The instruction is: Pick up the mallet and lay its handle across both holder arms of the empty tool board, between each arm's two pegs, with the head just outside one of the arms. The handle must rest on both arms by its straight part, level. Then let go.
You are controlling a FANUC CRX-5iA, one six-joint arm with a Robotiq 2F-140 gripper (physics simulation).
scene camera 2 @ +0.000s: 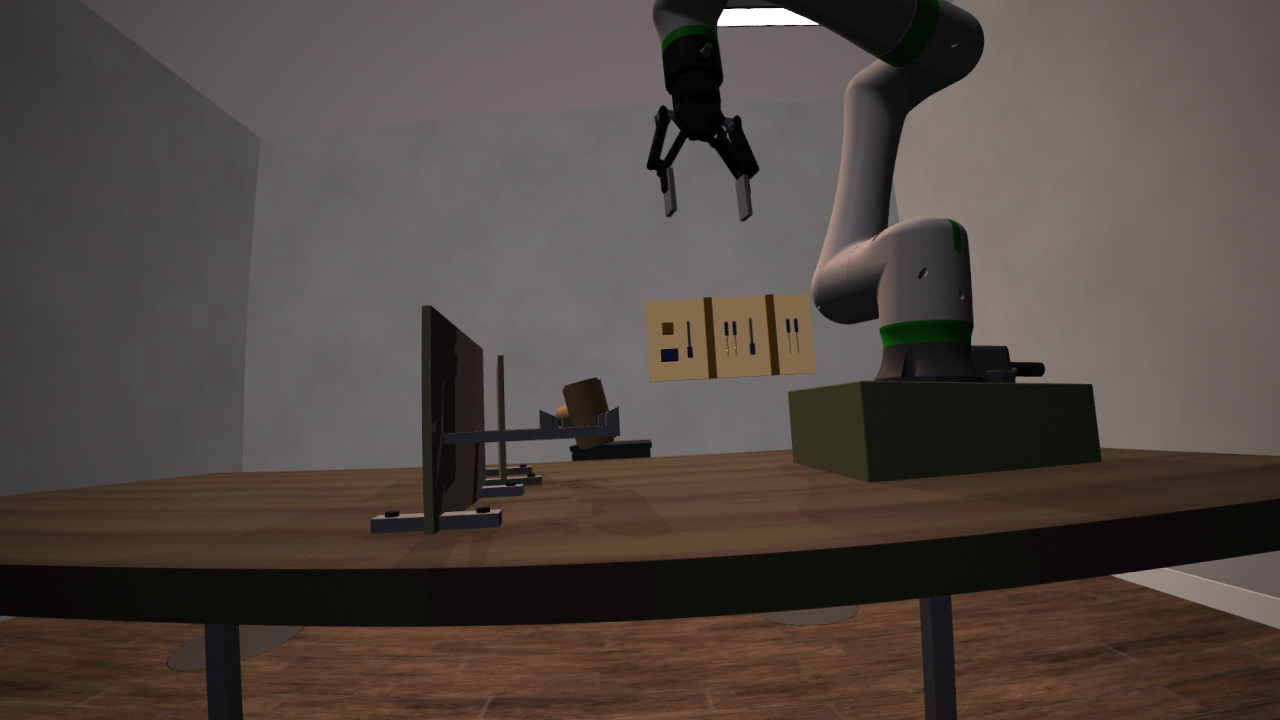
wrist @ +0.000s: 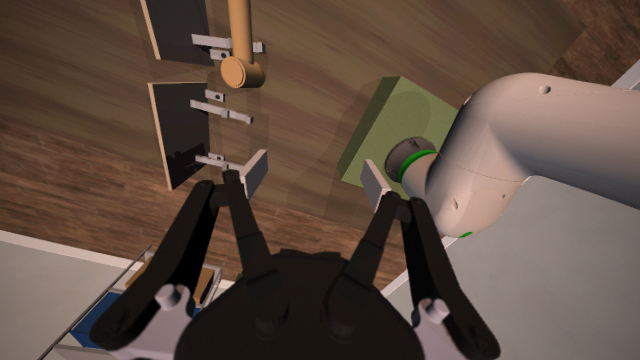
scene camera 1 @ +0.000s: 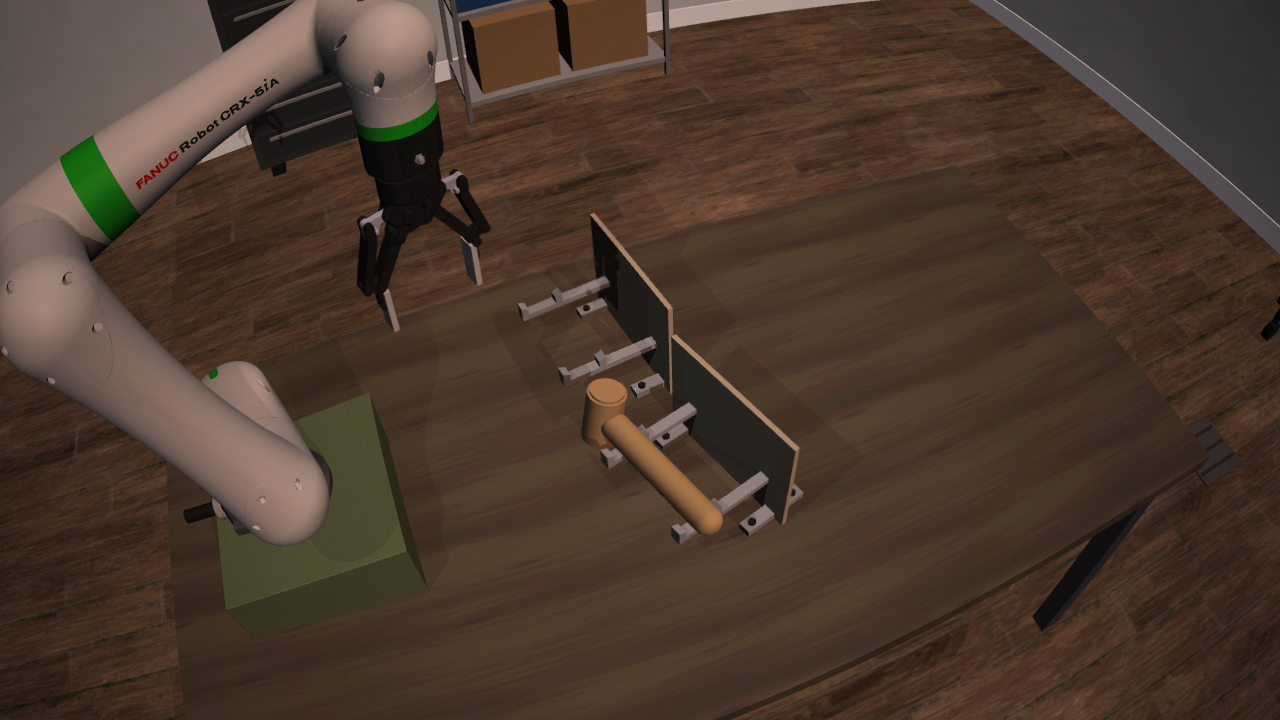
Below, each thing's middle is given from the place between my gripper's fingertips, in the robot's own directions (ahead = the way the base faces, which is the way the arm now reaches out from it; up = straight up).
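My hand, measured from the wooden mallet (scene camera 1: 604, 425), is 280 mm above it, 230 mm short of it and 120 mm to the left of it.
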